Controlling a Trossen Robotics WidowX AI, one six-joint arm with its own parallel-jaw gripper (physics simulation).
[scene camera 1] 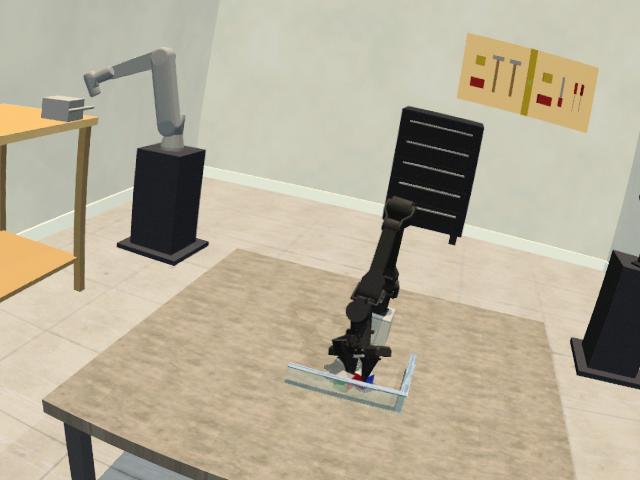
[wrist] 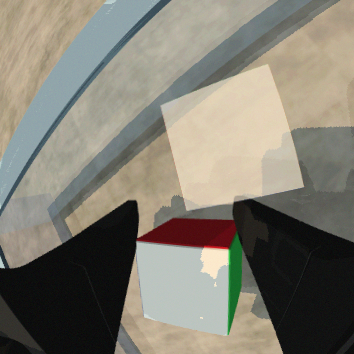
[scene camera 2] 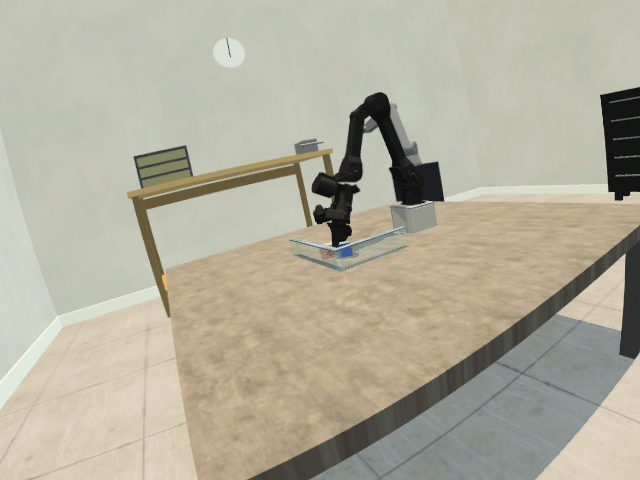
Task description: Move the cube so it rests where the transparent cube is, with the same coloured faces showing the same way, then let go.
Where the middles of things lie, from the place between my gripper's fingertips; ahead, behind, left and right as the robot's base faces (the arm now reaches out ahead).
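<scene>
There's an L-shaped fence point(scene camera 1: 346, 389) that sits 1 cm above my hand, 5 cm behind it and 2 cm to the right of it. The transparent cube point(wrist: 230, 140) is 1 cm ahead of my hand and 3 cm to the right of it.
</scene>
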